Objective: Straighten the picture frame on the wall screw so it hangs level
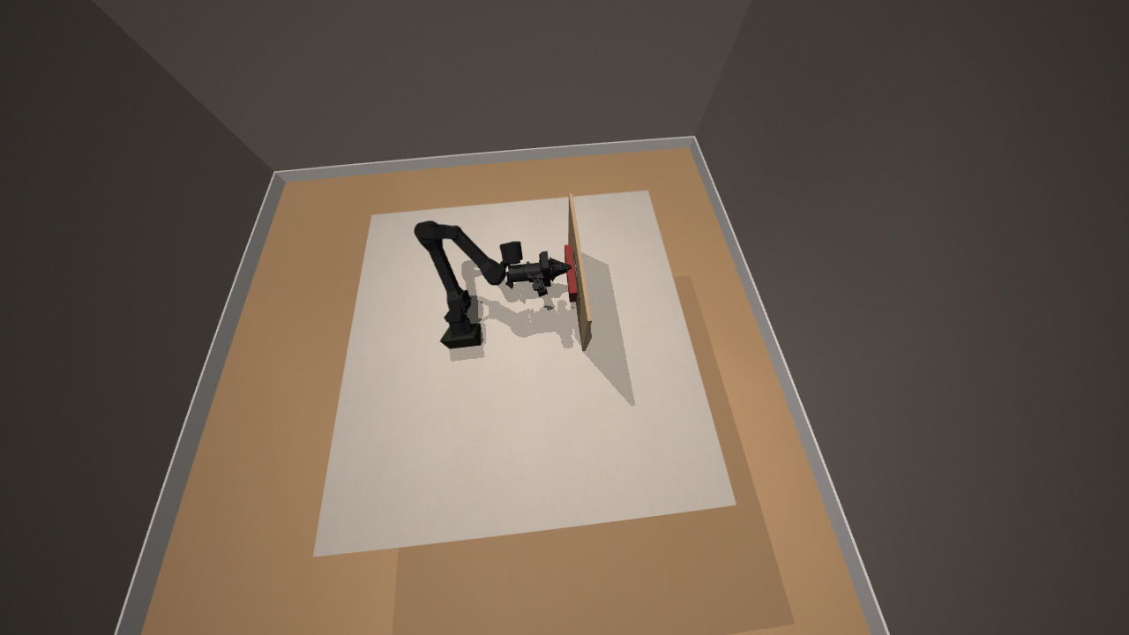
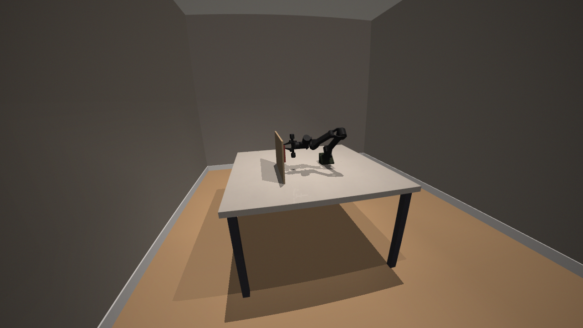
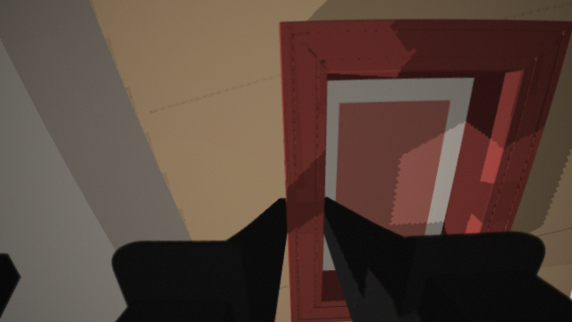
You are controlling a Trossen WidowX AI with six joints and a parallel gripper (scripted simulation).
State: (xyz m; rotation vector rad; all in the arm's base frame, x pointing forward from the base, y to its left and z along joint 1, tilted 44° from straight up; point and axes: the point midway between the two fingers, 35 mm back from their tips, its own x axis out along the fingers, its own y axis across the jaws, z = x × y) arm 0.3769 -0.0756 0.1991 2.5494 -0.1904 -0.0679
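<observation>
The red picture frame lies 10 mm ahead of my gripper tip, 10 mm to the left of it and 50 mm below it. From my gripper tip the other things lie so: tan wall panel: 20 mm ahead, 60 mm below.
</observation>
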